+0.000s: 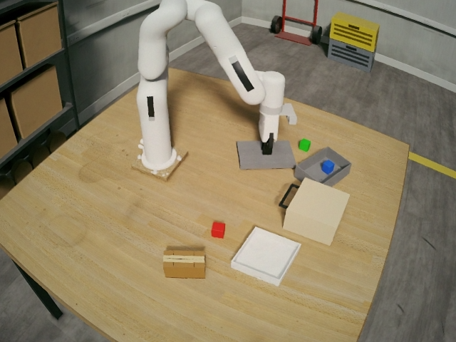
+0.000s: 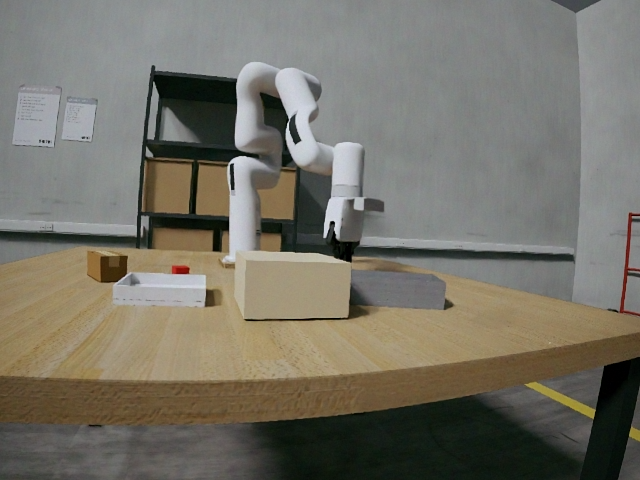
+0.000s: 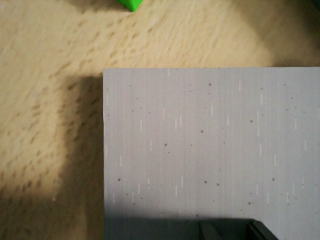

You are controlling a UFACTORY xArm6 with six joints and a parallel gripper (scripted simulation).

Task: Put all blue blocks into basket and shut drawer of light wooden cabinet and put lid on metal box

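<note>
My gripper is now 21 cm short of the metal box, 4 cm to the right of it and 2 cm above it. The rest, counted from my hand: grey lid: 3 cm below; then red block: 5 cm ahead, 37 cm to the right, 3 cm below; then light wooden cabinet: 26 cm ahead, 17 cm to the right, 1 cm below.
</note>
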